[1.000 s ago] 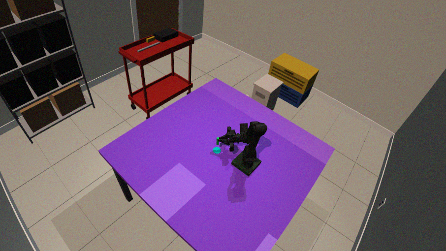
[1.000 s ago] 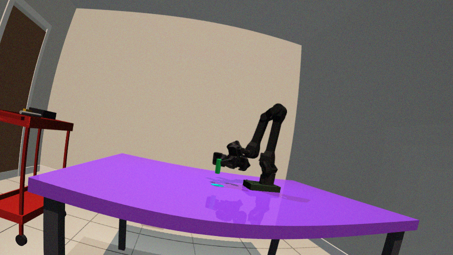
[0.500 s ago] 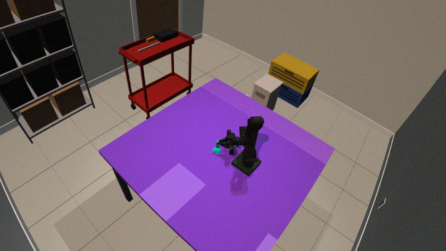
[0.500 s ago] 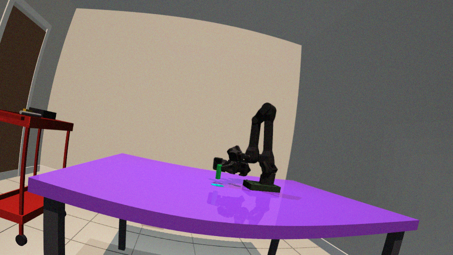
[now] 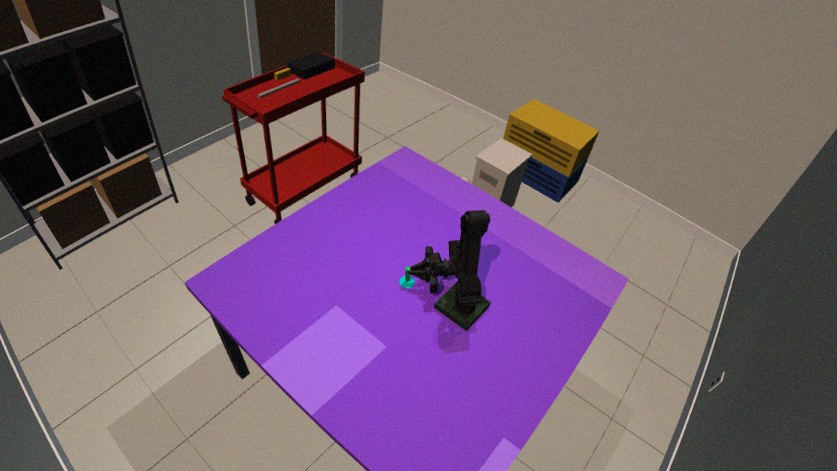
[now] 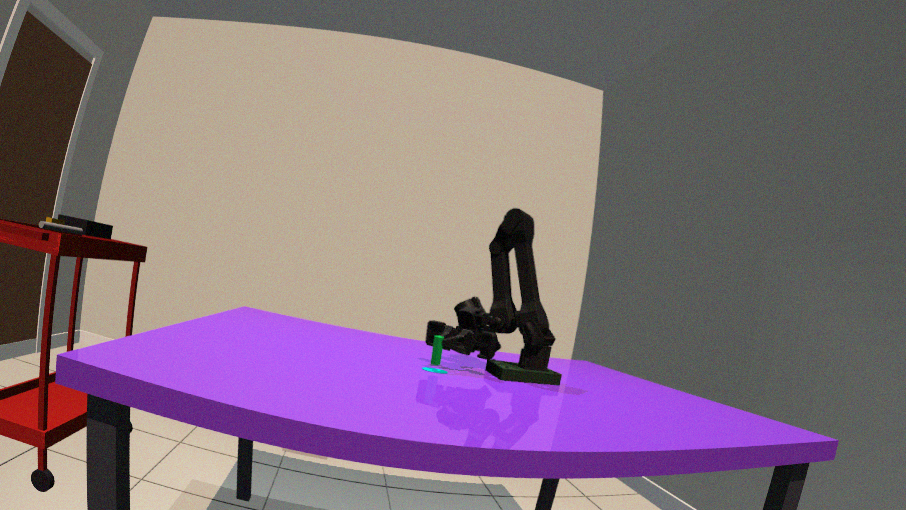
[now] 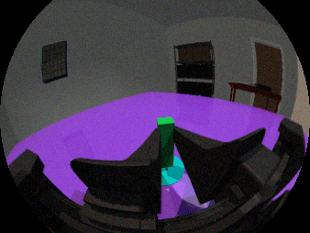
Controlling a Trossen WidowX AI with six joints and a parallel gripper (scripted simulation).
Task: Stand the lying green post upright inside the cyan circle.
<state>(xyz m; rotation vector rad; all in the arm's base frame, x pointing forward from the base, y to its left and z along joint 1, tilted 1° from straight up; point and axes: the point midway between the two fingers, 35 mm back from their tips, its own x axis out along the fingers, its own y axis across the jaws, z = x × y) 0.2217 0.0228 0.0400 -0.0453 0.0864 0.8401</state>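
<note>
The cyan circle is 7 cm below my gripper tip. Also, from my gripper tip: green post 2 cm below.
</note>
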